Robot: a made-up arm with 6 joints.
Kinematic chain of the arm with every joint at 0, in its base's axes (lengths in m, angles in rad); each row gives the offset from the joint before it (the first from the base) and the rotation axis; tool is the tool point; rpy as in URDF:
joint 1: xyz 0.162 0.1 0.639 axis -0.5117 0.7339 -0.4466
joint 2: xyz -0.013 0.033 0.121 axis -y
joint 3: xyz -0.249 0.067 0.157 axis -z
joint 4: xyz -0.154 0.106 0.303 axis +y
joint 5: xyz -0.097 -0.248 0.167 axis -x
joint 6: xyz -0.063 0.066 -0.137 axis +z
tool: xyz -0.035 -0.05 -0.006 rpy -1.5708 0 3.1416
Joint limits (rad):
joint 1: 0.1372..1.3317
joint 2: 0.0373..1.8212
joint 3: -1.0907..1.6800
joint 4: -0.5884..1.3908
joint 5: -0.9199..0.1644
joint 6: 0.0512..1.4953
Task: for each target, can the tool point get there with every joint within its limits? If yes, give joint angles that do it. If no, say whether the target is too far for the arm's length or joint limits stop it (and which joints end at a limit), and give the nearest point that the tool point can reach.
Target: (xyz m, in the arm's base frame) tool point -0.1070 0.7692 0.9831
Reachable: yes | joints 0.9479 0.6351 0.8237 -0.1397 -0.6862 0.8063
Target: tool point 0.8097 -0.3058 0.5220
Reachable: no: joint limits stop it (at a limit: joint 1, joint 2, joint 3, joint 4, joint 5) | nearest point 0.6802 0.3625 1.1133 | short by 0.902 m
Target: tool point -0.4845 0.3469 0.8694
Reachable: yes | joints 0.8470 1.3768 -0.2268 1.1330 -0.2749 0.4652
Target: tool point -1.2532 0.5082 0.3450
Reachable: no: too far | nearest point -0.6181 0.3371 0.5307 | short by 0.683 m
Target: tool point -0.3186 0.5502 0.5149
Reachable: yes | joints 1.2345 1.5949 0.9198 -0.4137 -0.7461 1.2373
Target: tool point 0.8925 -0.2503 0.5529
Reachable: no: joint limits stop it (at a limit: joint 1, joint 2, joint 3, joint 4, joint 5) | nearest point 0.6850 0.3617 1.1155 | short by 0.857 m
